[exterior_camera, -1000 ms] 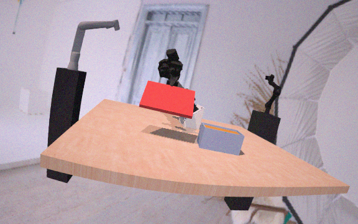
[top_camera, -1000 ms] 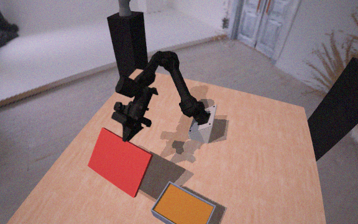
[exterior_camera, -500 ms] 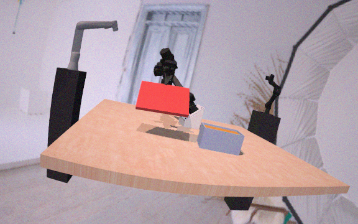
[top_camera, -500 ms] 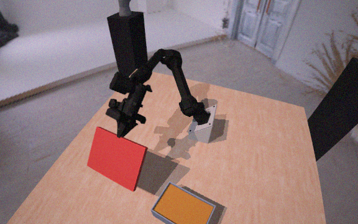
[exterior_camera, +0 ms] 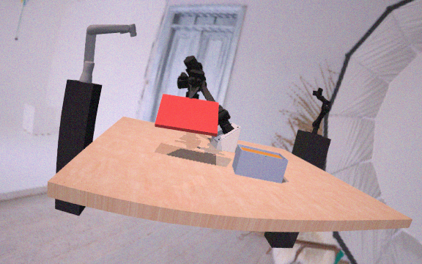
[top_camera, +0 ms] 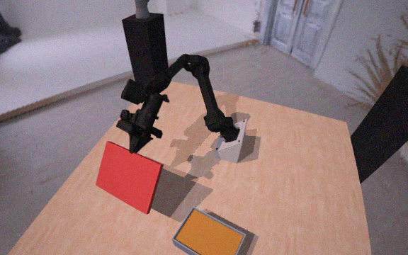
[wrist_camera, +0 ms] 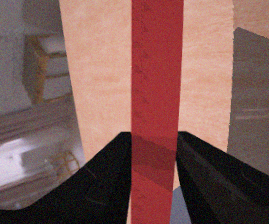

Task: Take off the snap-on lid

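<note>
The red lid lies 60 mm ahead of my gripper tip and 50 mm below it. From my gripper tip the other things lie so: grey-blue storage box 110 mm ahead, 330 mm to the left, 180 mm below.
</note>
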